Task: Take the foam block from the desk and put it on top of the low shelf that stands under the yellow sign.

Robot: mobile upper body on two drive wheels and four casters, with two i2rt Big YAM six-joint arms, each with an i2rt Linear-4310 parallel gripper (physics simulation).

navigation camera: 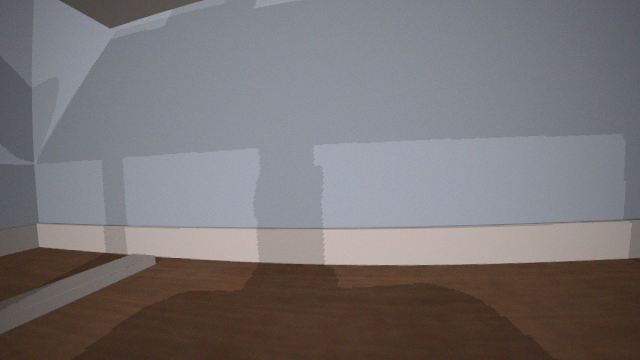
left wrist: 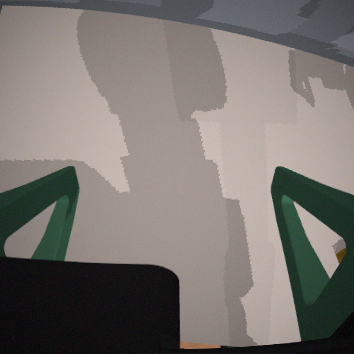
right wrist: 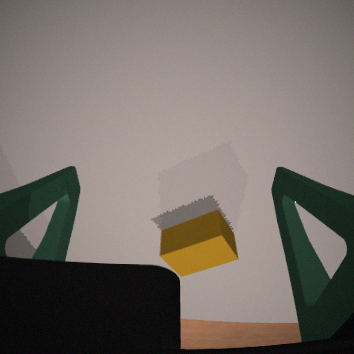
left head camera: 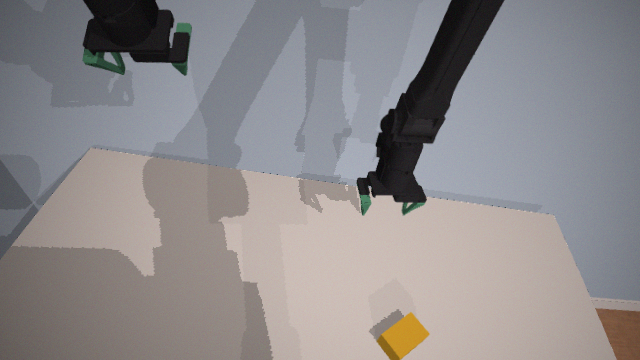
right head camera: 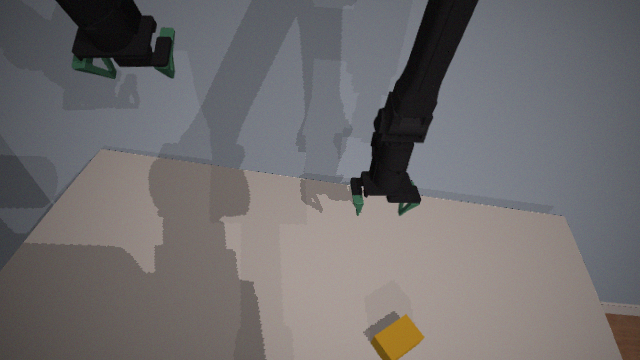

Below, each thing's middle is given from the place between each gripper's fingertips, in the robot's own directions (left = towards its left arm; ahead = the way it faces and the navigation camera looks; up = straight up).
Right now the yellow foam block point(right wrist: 205, 241) is 470 mm to the right of my left hand, 450 mm below it and 270 mm behind it.
I see my right gripper 23 cm past the yellow foam block, 4 cm to the left of it and 14 cm above it.
